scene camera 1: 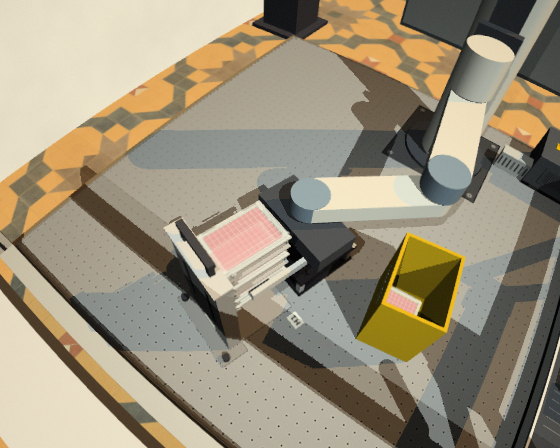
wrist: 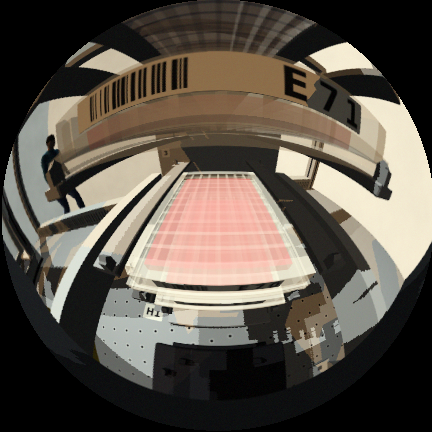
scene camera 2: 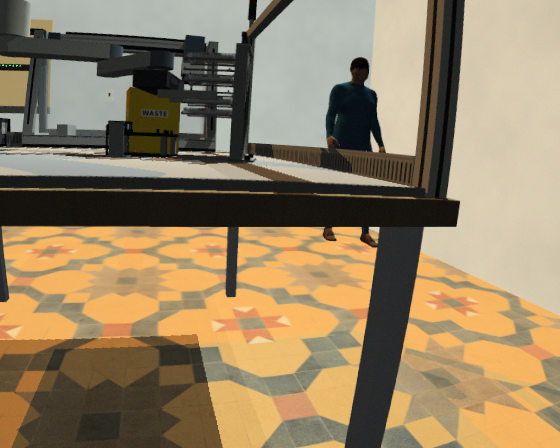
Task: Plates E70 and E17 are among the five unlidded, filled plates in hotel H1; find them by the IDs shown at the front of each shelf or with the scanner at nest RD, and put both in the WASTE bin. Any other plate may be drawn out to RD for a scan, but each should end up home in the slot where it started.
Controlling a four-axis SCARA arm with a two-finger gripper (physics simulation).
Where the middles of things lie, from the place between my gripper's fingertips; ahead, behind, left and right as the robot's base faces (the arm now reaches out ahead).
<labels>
Right now the hotel H1 [scene camera 1: 224,309] is 50 mm ahead of my hand, 20 mm to the right of it and 20 mm below it. From my hand the other things lie so: nest RD [wrist: 211,374] (190 mm behind, 100 mm below, 60 mm to the left).
</labels>
